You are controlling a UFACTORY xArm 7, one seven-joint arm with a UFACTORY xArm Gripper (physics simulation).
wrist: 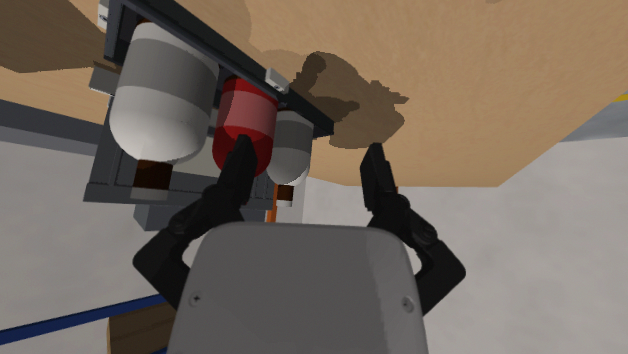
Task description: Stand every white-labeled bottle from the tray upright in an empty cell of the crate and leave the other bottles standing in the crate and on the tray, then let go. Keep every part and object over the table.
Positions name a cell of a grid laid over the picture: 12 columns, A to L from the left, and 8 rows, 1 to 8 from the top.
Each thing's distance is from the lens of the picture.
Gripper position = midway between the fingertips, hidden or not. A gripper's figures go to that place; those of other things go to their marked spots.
my gripper (F4): 14 cm
red-labeled bottle (E3): 23 cm
crate rail (B2): 38 cm
The marked spots on the crate rail and the red-labeled bottle are 20 cm apart.
